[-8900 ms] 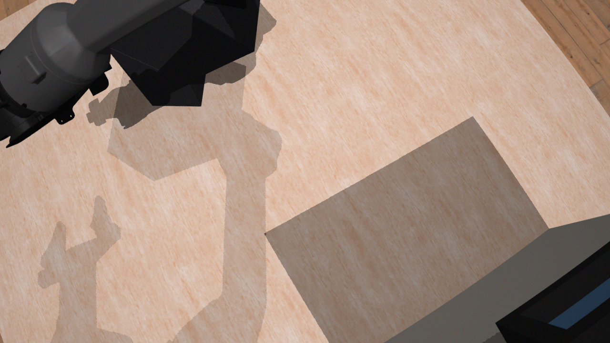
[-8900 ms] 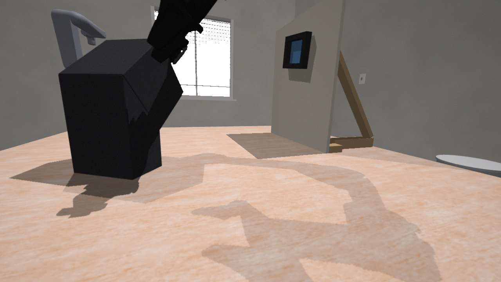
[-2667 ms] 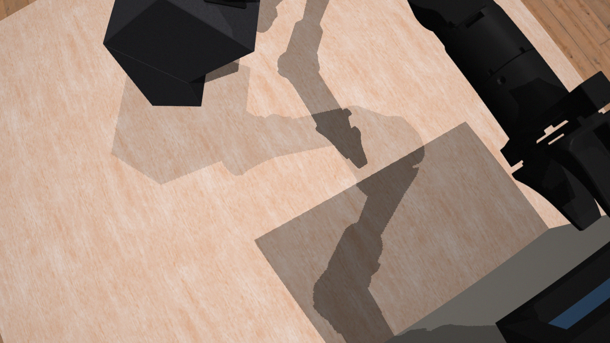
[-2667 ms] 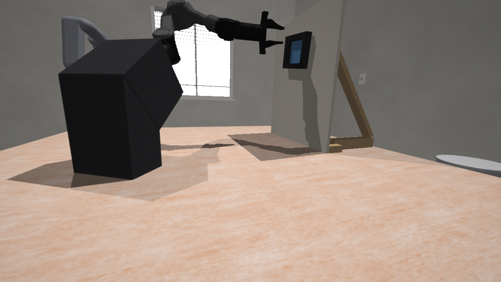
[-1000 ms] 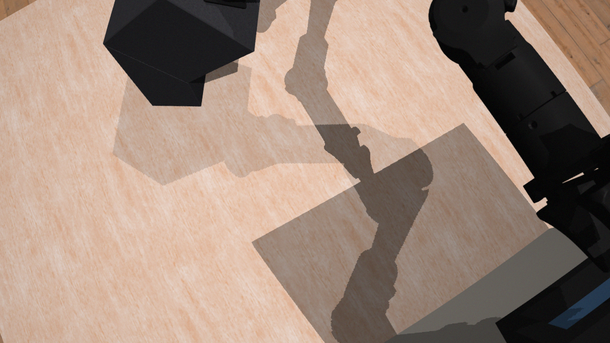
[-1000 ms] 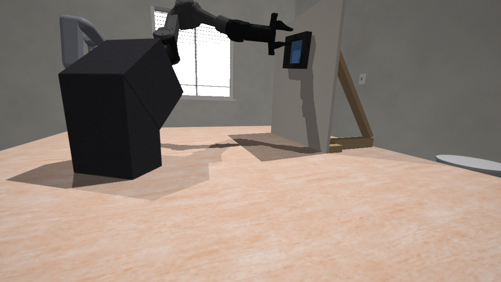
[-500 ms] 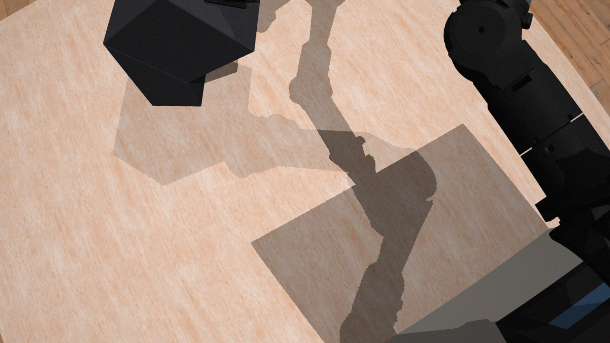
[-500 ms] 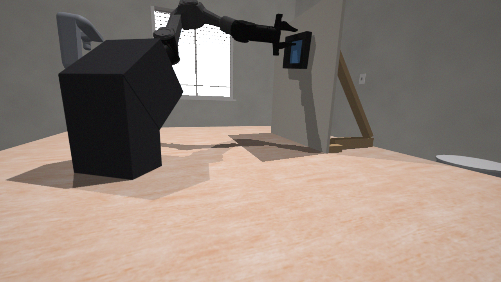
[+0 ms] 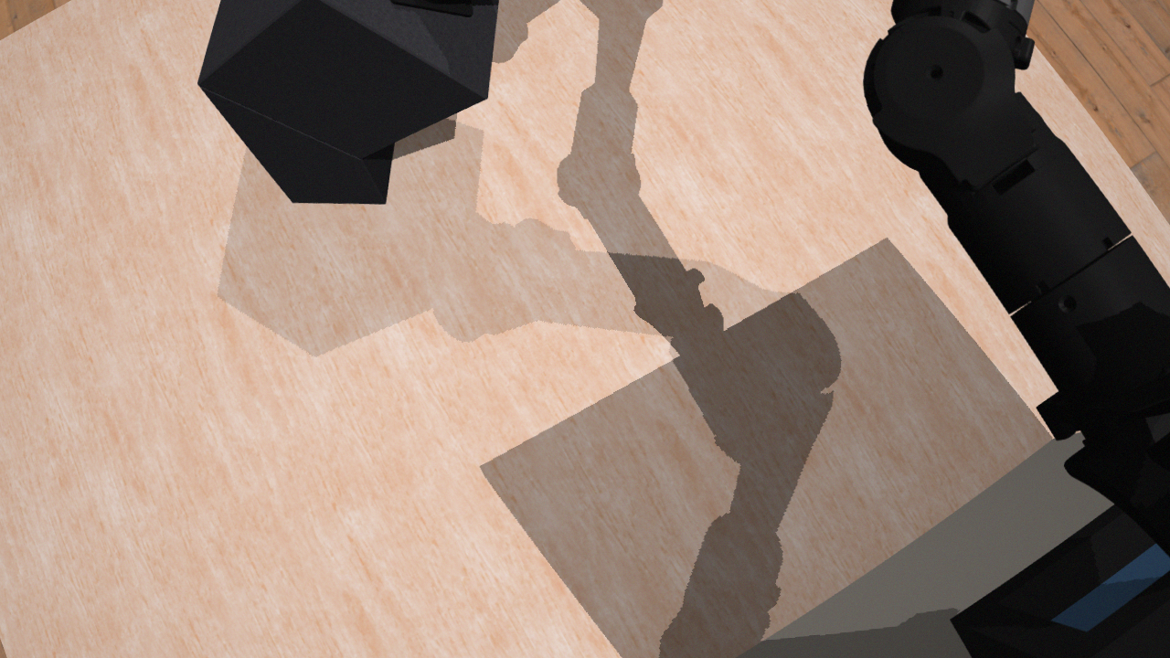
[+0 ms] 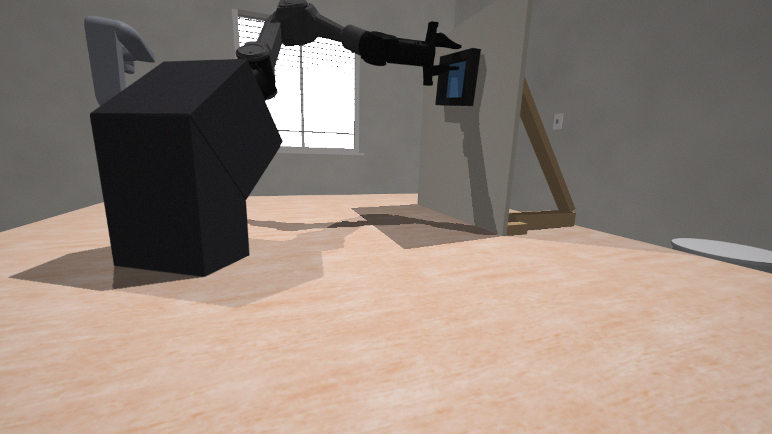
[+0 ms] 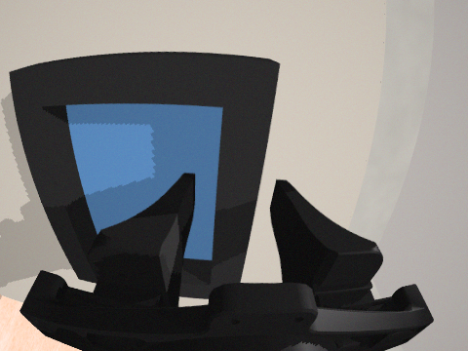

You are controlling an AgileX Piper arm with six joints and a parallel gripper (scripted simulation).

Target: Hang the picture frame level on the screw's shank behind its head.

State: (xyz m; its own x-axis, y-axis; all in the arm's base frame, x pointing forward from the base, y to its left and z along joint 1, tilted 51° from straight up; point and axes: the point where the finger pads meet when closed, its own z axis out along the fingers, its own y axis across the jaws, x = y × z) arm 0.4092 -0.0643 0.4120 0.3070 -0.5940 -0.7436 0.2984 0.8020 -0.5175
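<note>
The picture frame is 5 cm below my hand and 1 cm ahead of it. The rest, counted from my hand: grey wall panel (17 cm below, 2 cm ahead, 1 cm to the left).
</note>
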